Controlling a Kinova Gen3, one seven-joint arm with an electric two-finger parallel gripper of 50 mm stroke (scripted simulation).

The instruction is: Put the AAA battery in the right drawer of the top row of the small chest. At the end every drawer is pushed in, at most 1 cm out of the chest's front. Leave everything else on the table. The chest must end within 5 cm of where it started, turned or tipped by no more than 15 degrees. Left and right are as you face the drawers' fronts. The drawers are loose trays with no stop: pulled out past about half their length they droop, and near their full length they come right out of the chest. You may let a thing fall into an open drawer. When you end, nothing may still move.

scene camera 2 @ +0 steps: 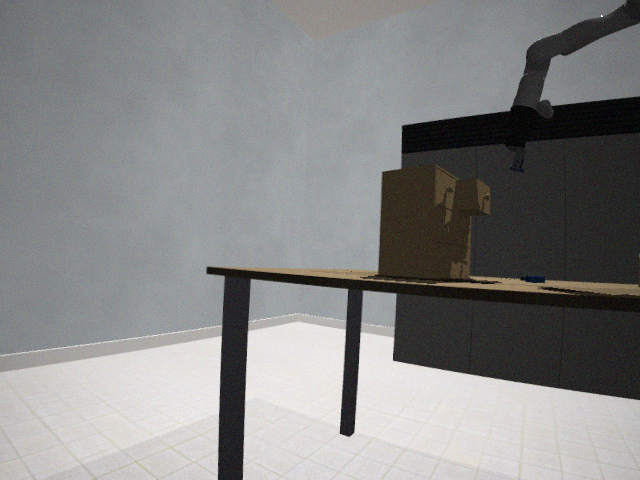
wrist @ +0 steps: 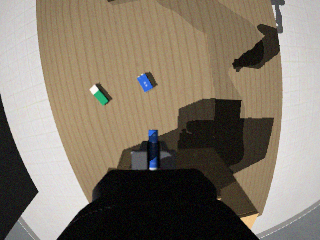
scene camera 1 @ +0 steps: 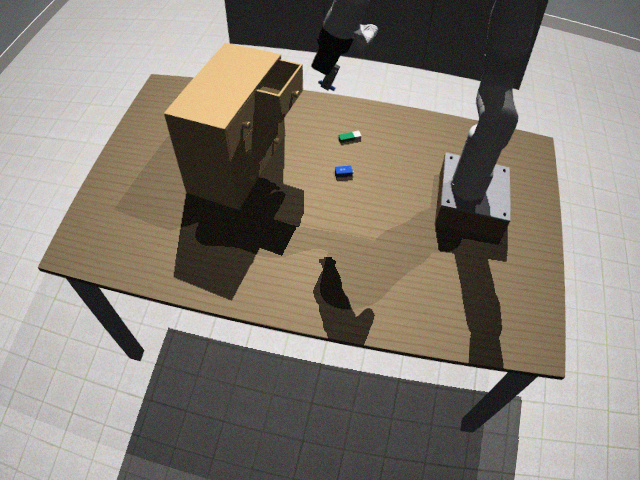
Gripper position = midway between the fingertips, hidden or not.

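Observation:
There is a wooden chest [scene camera 1: 197, 120] here, and I see the chest in scene camera 2 [scene camera 2: 407, 241] too. I also see a drawer [scene camera 1: 274, 104] and a drawer [scene camera 1: 235, 132]. Then there is my gripper [scene camera 1: 325, 86], which I find again in scene camera 2 [scene camera 2: 515, 170] and in the wrist view [wrist: 153, 150].

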